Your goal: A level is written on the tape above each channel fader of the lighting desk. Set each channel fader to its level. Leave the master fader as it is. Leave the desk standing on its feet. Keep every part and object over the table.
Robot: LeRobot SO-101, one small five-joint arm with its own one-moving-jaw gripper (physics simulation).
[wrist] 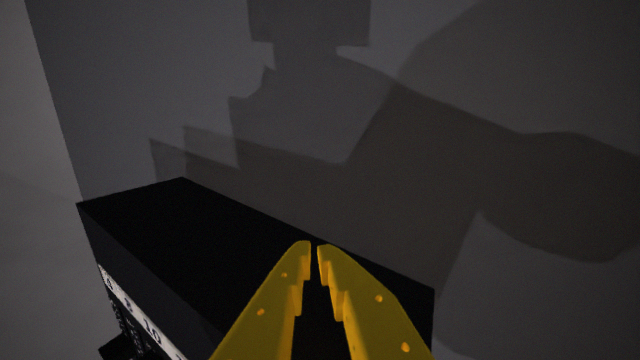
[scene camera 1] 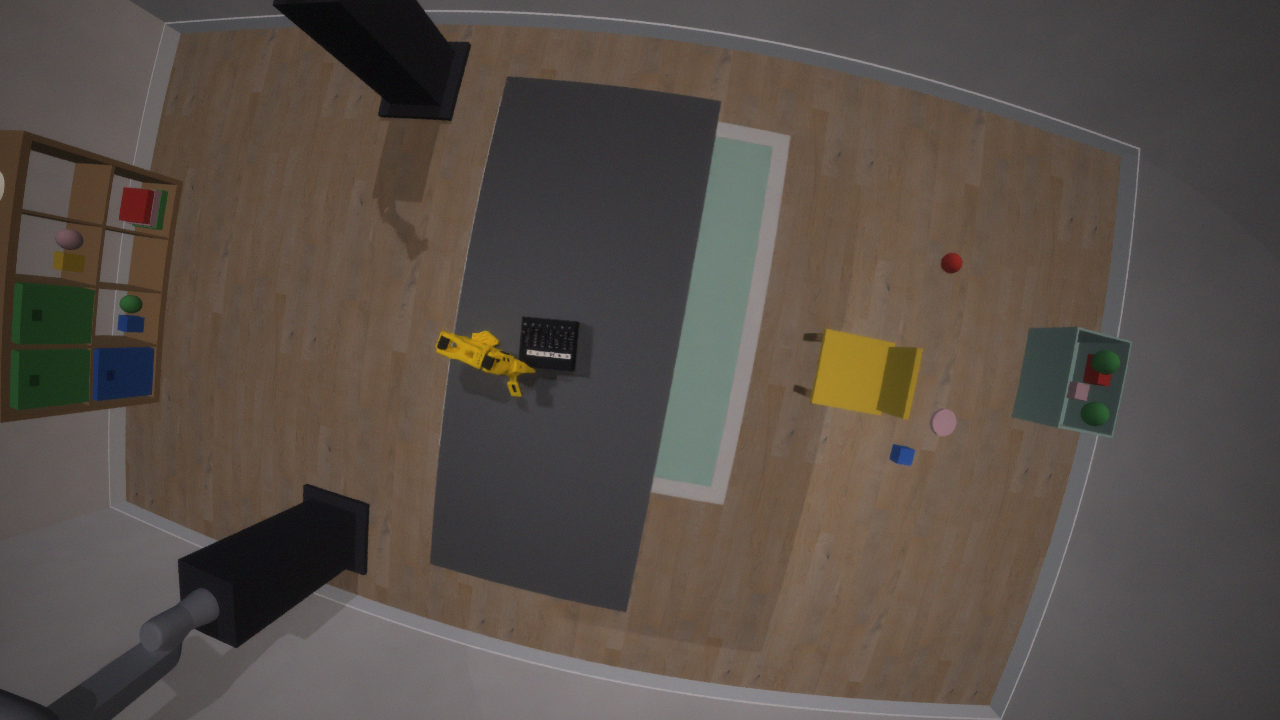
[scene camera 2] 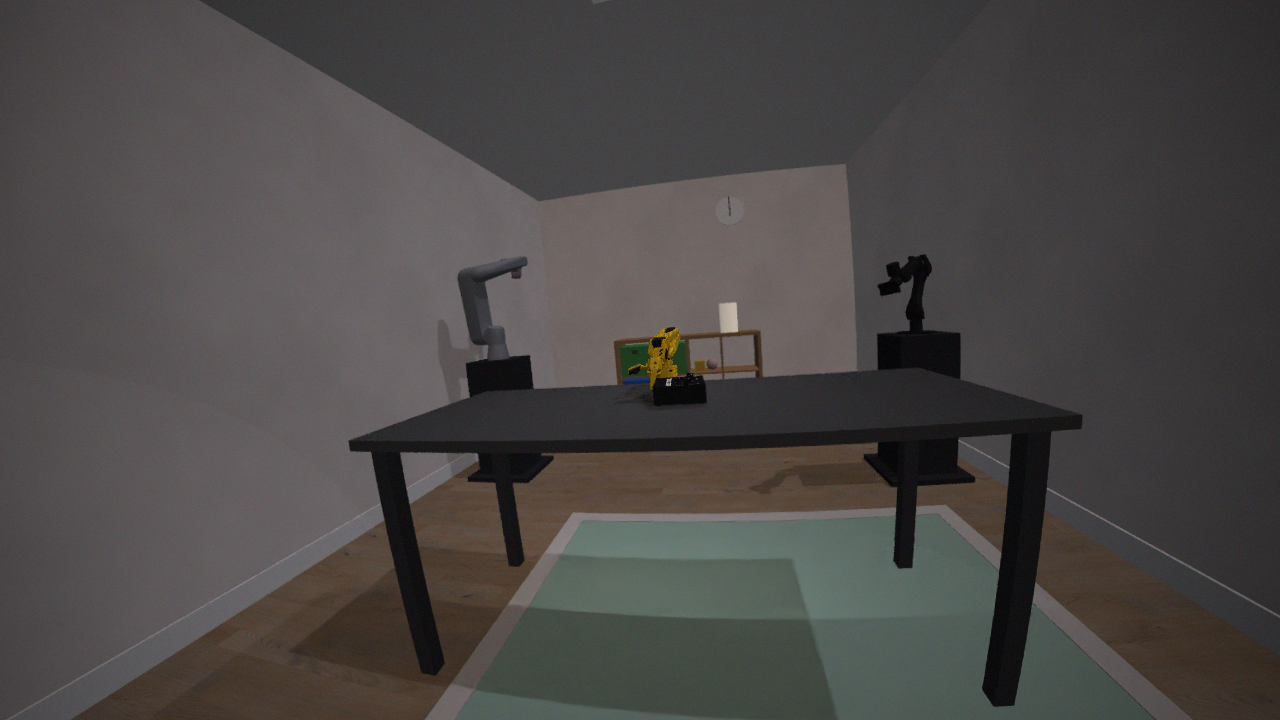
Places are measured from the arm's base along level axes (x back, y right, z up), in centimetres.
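Pixels of known places: end effector, tool point: (wrist: 310, 254) (scene camera 1: 533, 371) (scene camera 2: 651, 389); arm's base, origin of the base link: (scene camera 1: 490, 349).
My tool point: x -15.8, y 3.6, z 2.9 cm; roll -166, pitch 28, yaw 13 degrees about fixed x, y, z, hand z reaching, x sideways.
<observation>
Ahead of a thing's pixels: the offset from my tool point to its top centre. "spot": to the spot under its first point. Level surfaces: height alone.
The black lighting desk {dx -3.3, dy -8.9, dz +3.9 cm} (scene camera 1: 548, 335) (scene camera 2: 680, 392) (wrist: 200, 240) stands on the dark table {dz -2.9 cm} (scene camera 1: 590, 197) (scene camera 2: 805, 407). Its white tape {spot: dx -4.5, dy -5.7, dz +2.6 cm} (scene camera 1: 548, 355) (wrist: 131, 306) runs along one side; in the wrist view a 10 is readable and other marks are steep or cut off. Part of a black fader cap {spot: dx -9.5, dy -10.9, dz +3.3 cm} (wrist: 116, 347) shows at the wrist view's bottom left; the other faders are hidden or out of frame. My yellow gripper (wrist: 314, 245) is shut and empty, its two jaws side by side in front of the desk's side. In scene camera 1 it is at the desk's tape-side corner. Fader positions are too small to read.
The arm's shadow falls on the table beside the desk. A yellow chair (scene camera 1: 854, 371) stands on the floor beyond the green rug (scene camera 1: 729, 295). A wooden shelf (scene camera 1: 171, 295) and two black pedestals (scene camera 1: 255, 573) (scene camera 2: 919, 385) stand away from the table.
</observation>
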